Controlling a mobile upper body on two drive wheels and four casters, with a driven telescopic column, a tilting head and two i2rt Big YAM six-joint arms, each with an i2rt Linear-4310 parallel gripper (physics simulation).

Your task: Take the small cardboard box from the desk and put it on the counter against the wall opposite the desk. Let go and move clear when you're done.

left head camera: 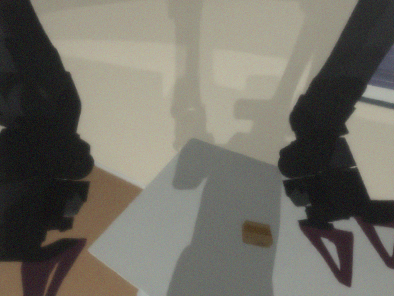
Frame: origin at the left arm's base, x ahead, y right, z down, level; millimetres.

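Seen in the pictures: right gripper, fingertip midpoint: (370, 276).
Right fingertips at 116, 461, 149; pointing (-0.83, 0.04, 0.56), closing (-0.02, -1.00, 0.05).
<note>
A point is followed by its place in that frame, as x, y, z.
The small cardboard box (257, 234) {277, 465, 410} is brown and sits on the light grey desk (145, 230) {343, 88, 460}, right of the middle of the view, in a shadow. My right gripper (370, 275) {116, 461, 149} is open and empty, to the right of the box and apart from it, with its fingers showing over the desk. My left gripper (42, 280) is at the lower left, well away from the box. It is open, its fingertips are cut off by the bottom edge, and no held thing shows. The counter does not show in this view.
A cream wall (125, 110) {1266, -204, 420} rises behind the desk, with shadows of the arms on it. Part of a framed picture (382, 75) {574, 941, -75} shows at the right edge. Brown floor (107, 200) {1093, -536, 1410} lies left of the desk's corner. Both dark arms frame the view.
</note>
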